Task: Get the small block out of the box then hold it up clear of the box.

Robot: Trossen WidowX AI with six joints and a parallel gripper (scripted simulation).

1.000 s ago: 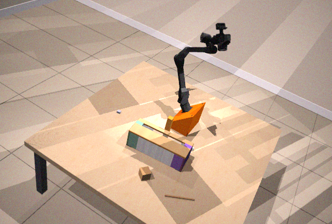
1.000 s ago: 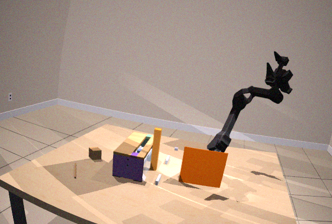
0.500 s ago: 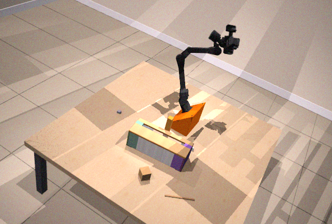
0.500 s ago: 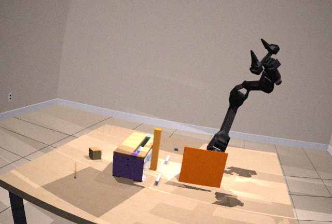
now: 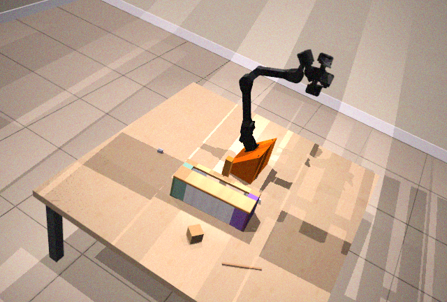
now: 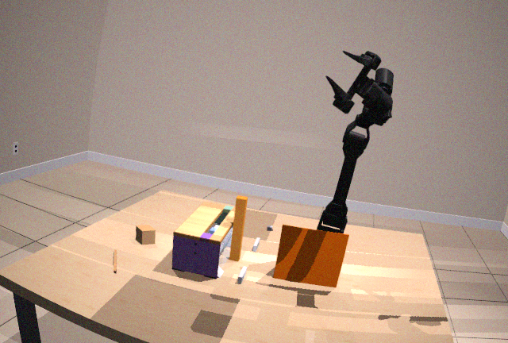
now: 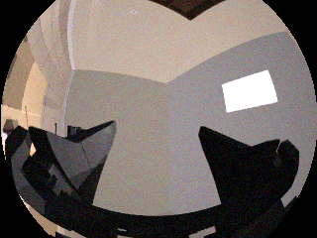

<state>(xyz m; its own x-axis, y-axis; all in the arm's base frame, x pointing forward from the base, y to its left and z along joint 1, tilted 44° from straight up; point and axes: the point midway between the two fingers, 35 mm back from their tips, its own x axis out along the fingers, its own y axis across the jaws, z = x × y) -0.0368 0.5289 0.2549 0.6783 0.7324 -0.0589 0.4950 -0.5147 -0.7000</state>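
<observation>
The box is 32 cm ahead of my gripper tip, 20 cm to the right of it and 60 cm below it. Also, from my gripper tip: brown cube (58 cm ahead, 14 cm to the right, 64 cm below); small blue block (33 cm ahead, 18 cm to the right, 58 cm below); thin stick (56 cm ahead, 10 cm to the left, 66 cm below).
</observation>
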